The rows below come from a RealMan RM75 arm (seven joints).
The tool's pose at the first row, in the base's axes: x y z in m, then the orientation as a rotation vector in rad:
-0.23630 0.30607 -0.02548 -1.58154 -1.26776 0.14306
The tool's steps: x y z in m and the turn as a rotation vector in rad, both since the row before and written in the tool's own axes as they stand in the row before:
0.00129 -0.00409 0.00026 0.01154 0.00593 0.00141
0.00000 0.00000 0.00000 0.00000 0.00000 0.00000
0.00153 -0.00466 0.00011 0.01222 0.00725 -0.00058
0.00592 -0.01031 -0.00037 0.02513 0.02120 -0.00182
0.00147 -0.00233 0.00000 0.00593 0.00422 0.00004
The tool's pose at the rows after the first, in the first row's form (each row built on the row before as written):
-0.23852 0.30674 -0.02186 -1.57196 -1.25918 0.14624
-0.23852 0.30674 -0.02186 -1.57196 -1.25918 0.14624
-0.24086 0.30740 -0.01760 -1.56037 -1.25093 0.14749
-0.24444 0.31028 -0.00663 -1.53549 -1.22954 0.14463
-0.24519 0.31102 -0.00409 -1.52999 -1.22476 0.14488

